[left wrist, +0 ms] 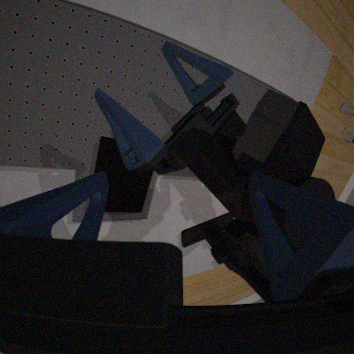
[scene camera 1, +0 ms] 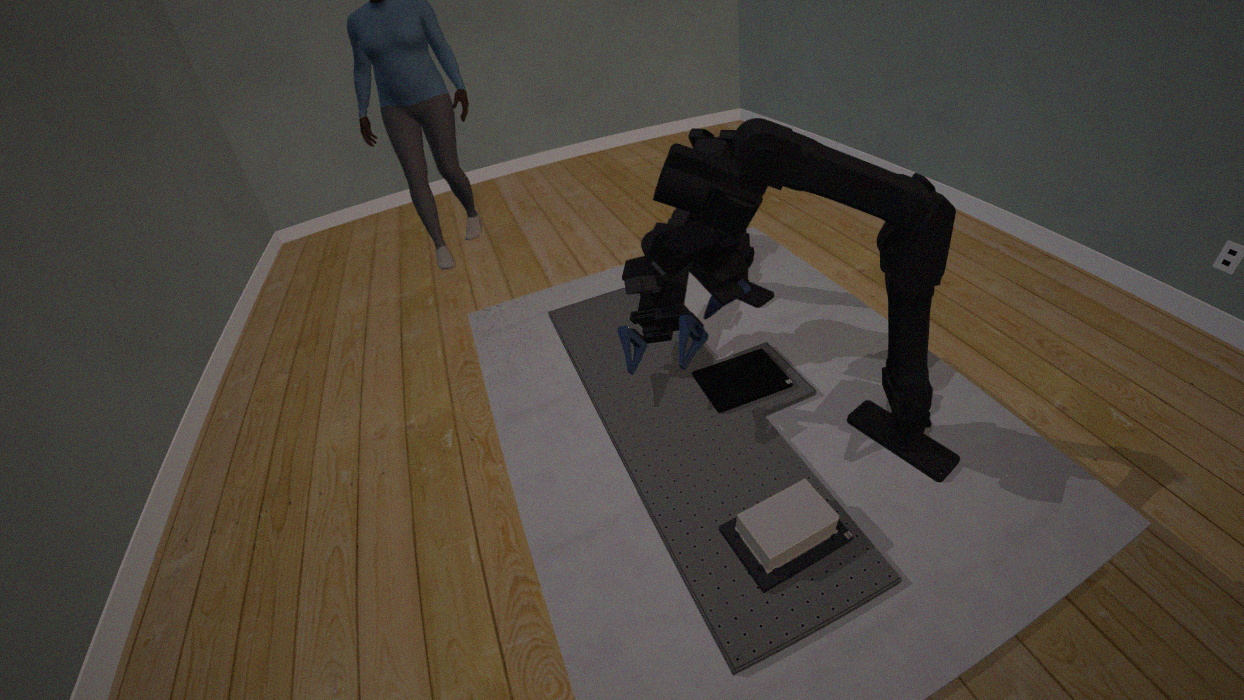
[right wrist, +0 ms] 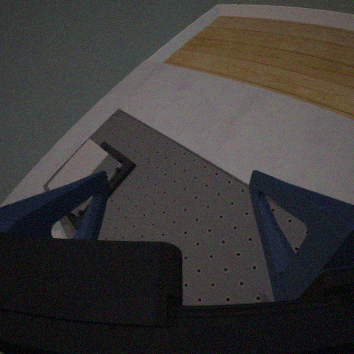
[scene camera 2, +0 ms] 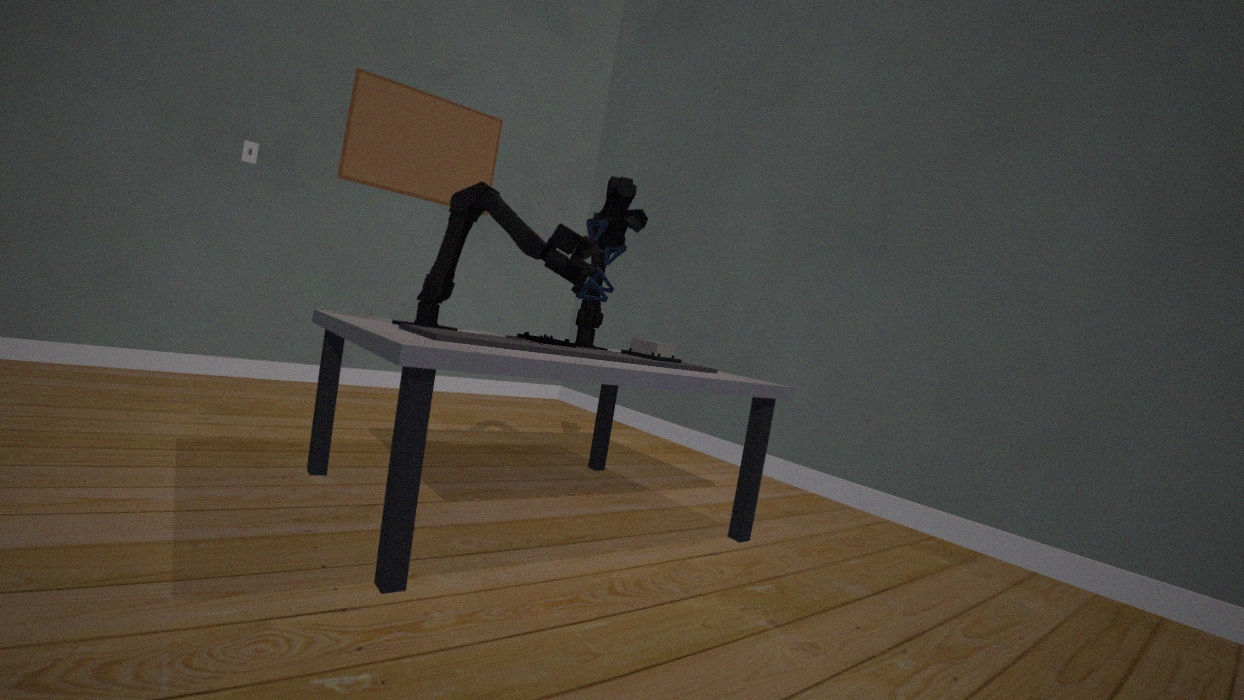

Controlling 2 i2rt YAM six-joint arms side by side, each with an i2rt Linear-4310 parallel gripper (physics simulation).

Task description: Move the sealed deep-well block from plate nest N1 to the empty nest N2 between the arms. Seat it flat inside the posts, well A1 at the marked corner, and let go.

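Places are measured from the left arm's base along level axes (x right, y ahead, z up), in centimetres.
Pixels of known places: left gripper, fingertip midpoint: (left wrist: 178, 178) (scene camera 1: 686, 294) (scene camera 2: 599, 255); right gripper, fingertip midpoint: (left wrist: 132, 64) (scene camera 1: 655, 370) (right wrist: 178, 178) (scene camera 2: 610, 295); left arm's base, link origin: (scene camera 1: 900, 440); right arm's base, link origin: (left wrist: 207, 227).
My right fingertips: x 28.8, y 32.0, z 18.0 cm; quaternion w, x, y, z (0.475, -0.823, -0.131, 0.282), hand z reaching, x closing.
For each thing: its top centre in the pictures, then the offset to it from my right fingertips. Level surfaces: height alone.
- pale sealed deep-well block, top centre: (scene camera 1: 788, 516) (right wrist: 75, 169) (scene camera 2: 653, 341) dx -27.7, dy -1.7, dz -11.4 cm
- dark nest N1, top centre: (scene camera 1: 786, 528) (right wrist: 86, 177) (scene camera 2: 651, 351) dx -27.7, dy -1.7, dz -14.6 cm
- Black nest N2, top centre: (scene camera 1: 741, 373) (left wrist: 124, 181) (scene camera 2: 546, 335) dx +1.3, dy -21.2, dz -14.6 cm
- perforated board, surface height: dz -16.7 cm
The pale sealed deep-well block (scene camera 1: 787, 518) (scene camera 2: 650, 347) (right wrist: 75, 164) sits in dark nest N1 (scene camera 1: 785, 575) (right wrist: 126, 171) on the perforated board. Its A1 corner cannot be made out. Black nest N2 (scene camera 1: 742, 380) (scene camera 2: 541, 337) (left wrist: 121, 187) holds no block; a small white mark shows at one corner. My right gripper (scene camera 1: 657, 369) (scene camera 2: 595, 288) (left wrist: 132, 64) (right wrist: 178, 178) is open and empty above the board, beside N2 and away from the block. My left gripper (scene camera 2: 602, 242) (left wrist: 178, 178) is open, empty and higher; in scene camera 1 it is mostly hidden behind an arm.
The perforated board (scene camera 1: 687, 452) (right wrist: 165, 200) lies on the white table (scene camera 1: 556, 522) (scene camera 2: 521, 365). My two arms are close together above N2; the left wrist camera looks down on the right gripper. A person (scene camera 1: 404, 65) stands beyond the table's far side. The light is dim.
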